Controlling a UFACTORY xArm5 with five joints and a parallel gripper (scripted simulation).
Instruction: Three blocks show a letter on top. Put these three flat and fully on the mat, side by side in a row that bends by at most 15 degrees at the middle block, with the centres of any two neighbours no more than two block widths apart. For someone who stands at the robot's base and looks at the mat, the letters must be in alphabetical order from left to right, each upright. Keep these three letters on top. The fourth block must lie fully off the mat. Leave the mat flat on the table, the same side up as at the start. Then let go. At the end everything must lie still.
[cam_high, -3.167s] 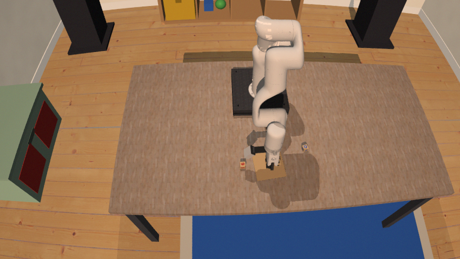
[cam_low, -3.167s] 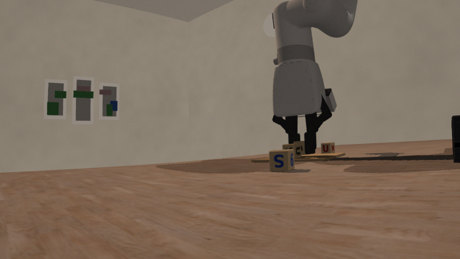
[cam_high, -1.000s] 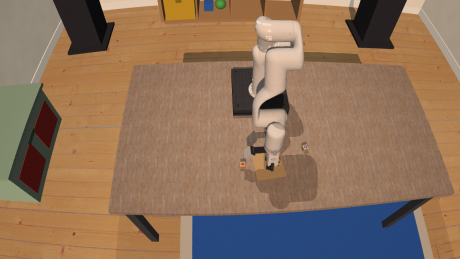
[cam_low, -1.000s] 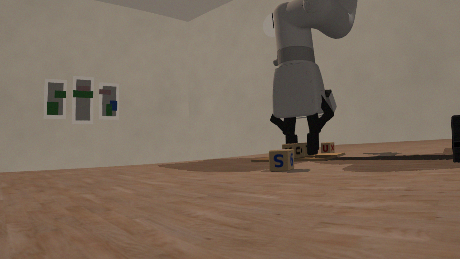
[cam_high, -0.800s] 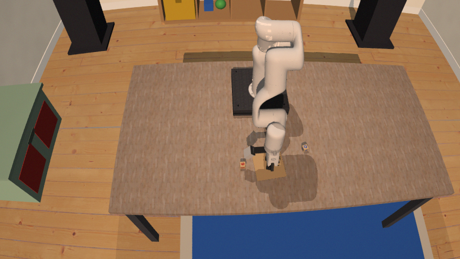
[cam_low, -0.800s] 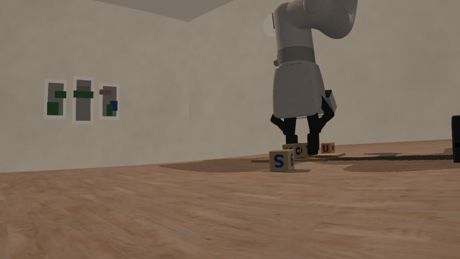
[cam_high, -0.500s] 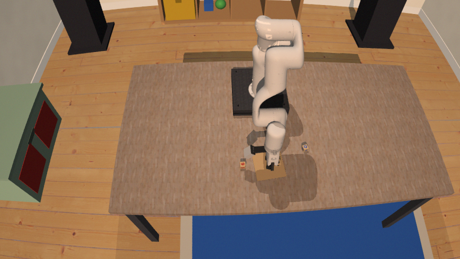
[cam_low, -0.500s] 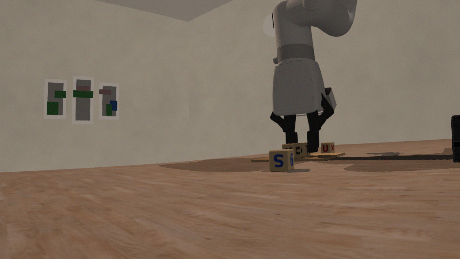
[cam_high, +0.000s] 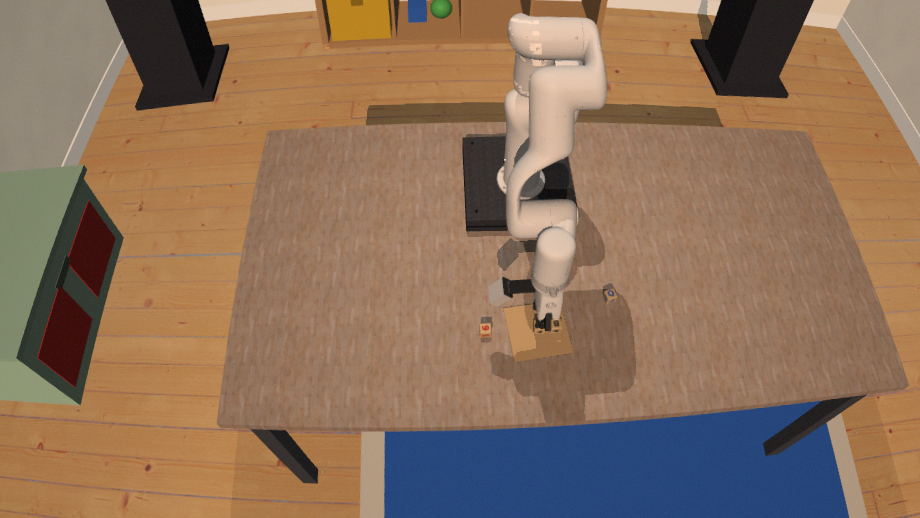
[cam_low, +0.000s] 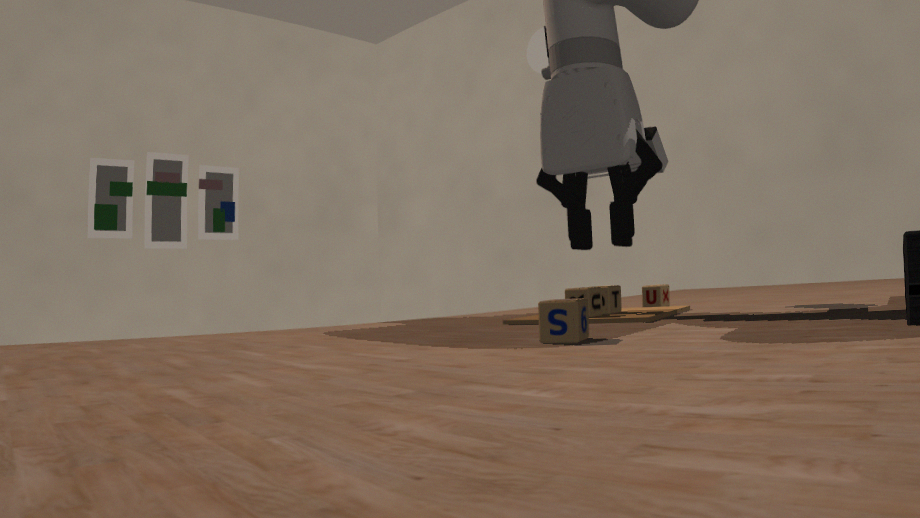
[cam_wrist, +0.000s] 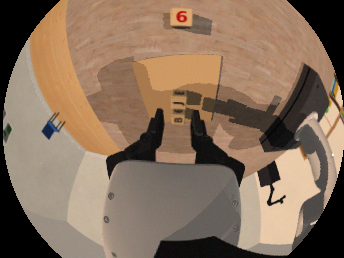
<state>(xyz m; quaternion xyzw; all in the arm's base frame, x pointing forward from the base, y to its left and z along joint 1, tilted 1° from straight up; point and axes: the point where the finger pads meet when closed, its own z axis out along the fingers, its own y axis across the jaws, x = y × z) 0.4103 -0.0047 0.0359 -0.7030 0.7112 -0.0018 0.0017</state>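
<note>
The tan mat lies 8 cm below my hand. The rest, counted from my hand: letter block: 12 cm to the right, 7 cm below.
</note>
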